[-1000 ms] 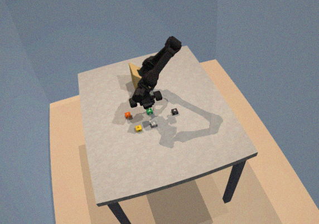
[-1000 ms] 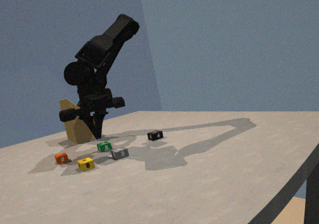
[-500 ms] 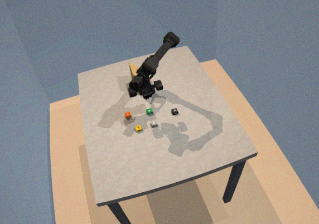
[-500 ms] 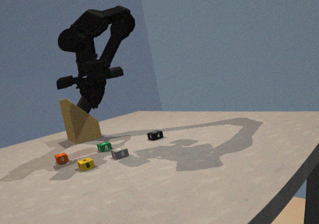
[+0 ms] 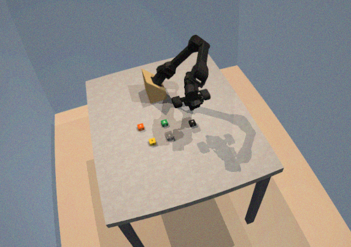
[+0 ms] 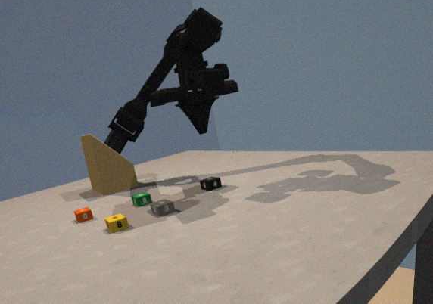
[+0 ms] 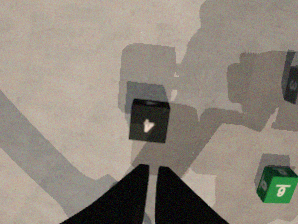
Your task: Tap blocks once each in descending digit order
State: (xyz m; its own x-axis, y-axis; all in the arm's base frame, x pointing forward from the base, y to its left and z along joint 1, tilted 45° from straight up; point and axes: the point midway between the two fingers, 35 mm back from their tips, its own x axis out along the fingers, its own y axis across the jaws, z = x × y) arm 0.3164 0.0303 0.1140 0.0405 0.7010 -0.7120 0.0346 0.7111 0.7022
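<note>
My gripper tip is 11 cm above the black block and 1 cm past it. From my gripper tip the other things lie so: yellow block: 24 cm to the right, 11 cm below, 3 cm ahead; then green block: 14 cm to the right, 11 cm below, 7 cm behind; then grey block: 14 cm to the right, 11 cm below, 3 cm ahead.
</note>
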